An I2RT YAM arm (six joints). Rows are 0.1 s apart.
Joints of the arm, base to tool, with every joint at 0 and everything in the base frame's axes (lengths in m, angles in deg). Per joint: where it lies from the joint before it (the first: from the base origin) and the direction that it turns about. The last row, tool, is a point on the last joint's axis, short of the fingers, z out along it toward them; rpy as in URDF.
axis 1: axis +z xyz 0 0 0.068
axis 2: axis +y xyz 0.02 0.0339 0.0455
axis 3: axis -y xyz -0.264 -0.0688 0
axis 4: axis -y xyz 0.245 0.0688 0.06
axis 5: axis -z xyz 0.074 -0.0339 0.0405
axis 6: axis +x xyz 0.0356 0 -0.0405
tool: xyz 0 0 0 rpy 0 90 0
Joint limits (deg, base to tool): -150..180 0..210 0..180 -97..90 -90..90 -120..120
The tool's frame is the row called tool.
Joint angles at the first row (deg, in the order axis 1, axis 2, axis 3, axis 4, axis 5, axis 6):
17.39, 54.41, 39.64, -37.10, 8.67, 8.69
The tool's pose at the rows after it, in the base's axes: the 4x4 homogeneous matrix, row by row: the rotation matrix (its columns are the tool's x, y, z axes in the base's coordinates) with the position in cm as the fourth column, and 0 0 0 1 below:
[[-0.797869 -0.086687 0.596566 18.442], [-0.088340 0.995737 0.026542 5.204], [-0.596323 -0.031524 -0.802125 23.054], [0 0 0 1]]
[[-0.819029 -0.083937 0.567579 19.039], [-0.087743 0.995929 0.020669 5.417], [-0.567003 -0.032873 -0.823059 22.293], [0 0 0 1]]
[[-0.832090 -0.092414 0.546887 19.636], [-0.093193 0.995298 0.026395 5.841], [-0.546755 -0.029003 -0.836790 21.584], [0 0 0 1]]
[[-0.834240 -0.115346 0.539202 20.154], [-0.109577 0.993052 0.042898 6.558], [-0.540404 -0.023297 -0.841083 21.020], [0 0 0 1]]
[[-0.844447 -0.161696 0.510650 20.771], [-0.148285 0.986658 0.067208 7.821], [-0.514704 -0.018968 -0.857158 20.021], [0 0 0 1]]
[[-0.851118 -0.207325 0.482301 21.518], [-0.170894 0.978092 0.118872 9.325], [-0.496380 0.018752 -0.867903 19.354], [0 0 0 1]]
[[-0.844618 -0.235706 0.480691 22.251], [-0.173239 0.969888 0.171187 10.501], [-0.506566 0.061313 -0.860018 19.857], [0 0 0 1]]
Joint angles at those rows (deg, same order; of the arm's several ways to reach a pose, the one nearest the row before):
17.39, 56.95, 39.64, -36.95, 8.80, 8.97
17.43, 59.66, 39.64, -36.34, 8.64, 9.41
18.00, 62.30, 39.64, -35.07, 8.27, 9.80
19.36, 64.60, 39.64, -33.17, 7.95, 10.07
21.80, 68.44, 39.90, -31.25, 7.31, 10.22
24.21, 72.44, 41.08, -29.26, 5.13, 11.18
25.71, 74.52, 43.46, -28.40, 3.11, 12.16

